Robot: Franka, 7 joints.
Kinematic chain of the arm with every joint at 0, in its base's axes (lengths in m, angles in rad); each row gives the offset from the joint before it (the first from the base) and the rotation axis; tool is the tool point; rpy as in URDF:
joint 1: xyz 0 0 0.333 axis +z
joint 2: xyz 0 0 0 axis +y
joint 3: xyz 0 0 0.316 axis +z
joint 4: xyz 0.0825 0 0 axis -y
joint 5: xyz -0.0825 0 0.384 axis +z
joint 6: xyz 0 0 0 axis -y
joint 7: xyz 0.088 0 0 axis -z
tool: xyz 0 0 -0.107 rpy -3.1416 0 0
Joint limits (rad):
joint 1: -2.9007..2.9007
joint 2: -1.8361..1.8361
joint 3: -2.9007..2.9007
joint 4: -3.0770..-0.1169
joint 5: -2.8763..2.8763
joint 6: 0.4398..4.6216
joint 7: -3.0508..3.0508
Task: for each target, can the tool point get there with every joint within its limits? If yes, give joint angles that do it. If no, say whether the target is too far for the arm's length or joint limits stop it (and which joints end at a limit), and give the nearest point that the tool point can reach.
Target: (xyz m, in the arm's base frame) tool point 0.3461 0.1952 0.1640
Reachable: yes | joints 0.5762 0.4481 0.1797 -2.6856 0.8492 3.8019 -0.5343
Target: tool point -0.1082 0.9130 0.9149
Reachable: no: too far | nearest point -0.0853 0.7199 0.7918 | short by 0.230 m
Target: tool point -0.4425 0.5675 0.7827
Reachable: yes | joints -0.5408 -0.6883 2.3177 -0.6873 1.0600 2.4933 -0.7251
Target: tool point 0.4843 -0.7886 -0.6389
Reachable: no: too far | nearest point 0.3211 -0.5228 -0.2457 | short by 0.502 m
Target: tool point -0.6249 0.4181 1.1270
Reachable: no: too far | nearest point -0.4903 0.3280 0.9559 | short by 0.236 m
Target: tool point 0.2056 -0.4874 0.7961
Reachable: yes | joints 0.6313 -0.0033 -1.9815 -1.6292 -0.8127 3.7004 -0.3865
